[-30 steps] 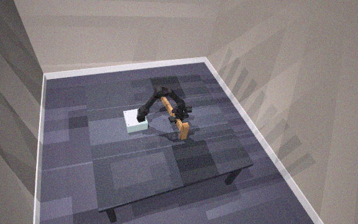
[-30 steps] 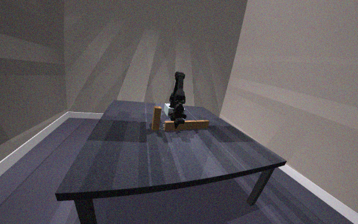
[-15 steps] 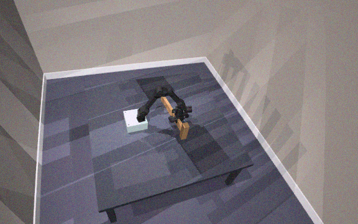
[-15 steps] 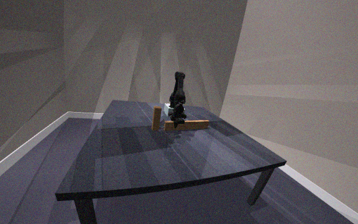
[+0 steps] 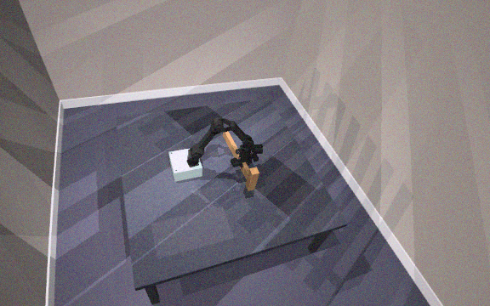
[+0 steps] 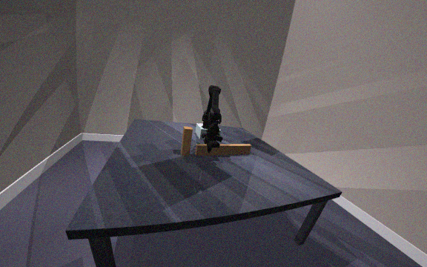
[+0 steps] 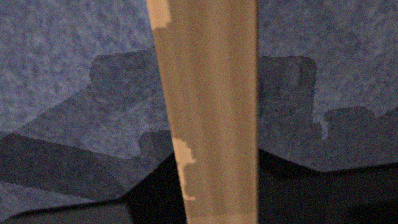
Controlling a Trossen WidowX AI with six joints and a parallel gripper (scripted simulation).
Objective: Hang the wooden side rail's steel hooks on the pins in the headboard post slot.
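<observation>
The headboard post lies 15 cm to the right of my gripper tip, 6 cm above it and 2 cm behind it.
</observation>
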